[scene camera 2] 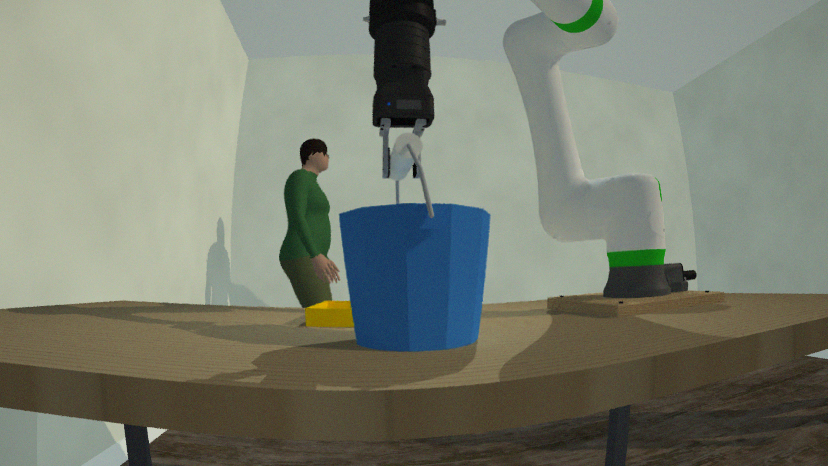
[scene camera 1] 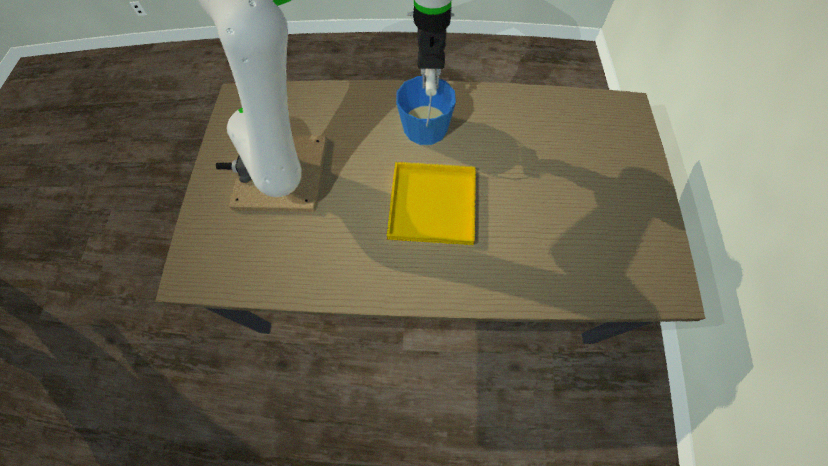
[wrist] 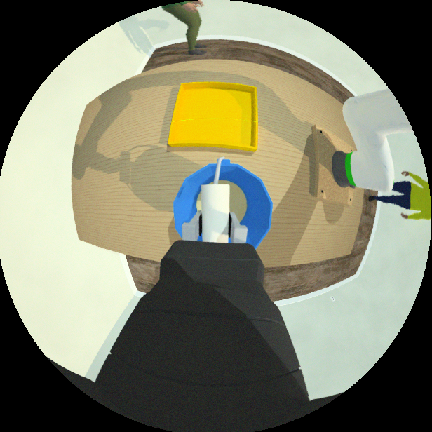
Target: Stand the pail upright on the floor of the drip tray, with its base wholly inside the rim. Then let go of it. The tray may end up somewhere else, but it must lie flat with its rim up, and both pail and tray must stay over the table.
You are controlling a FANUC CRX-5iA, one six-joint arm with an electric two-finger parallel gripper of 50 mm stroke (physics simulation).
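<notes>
A blue pail stands upright on the table, near its edge at the top of the first scene view. Its white handle grip stands up above the rim on a thin wire bail. My gripper is shut on this white grip, one finger on each side. The yellow drip tray lies flat with its rim up, apart from the pail. In the second scene view the pail hides part of the tray.
The arm's base stands on a wooden board on the table. A person in a green top stands beyond the table. A person in a yellow-green top shows at the right of the wrist view.
</notes>
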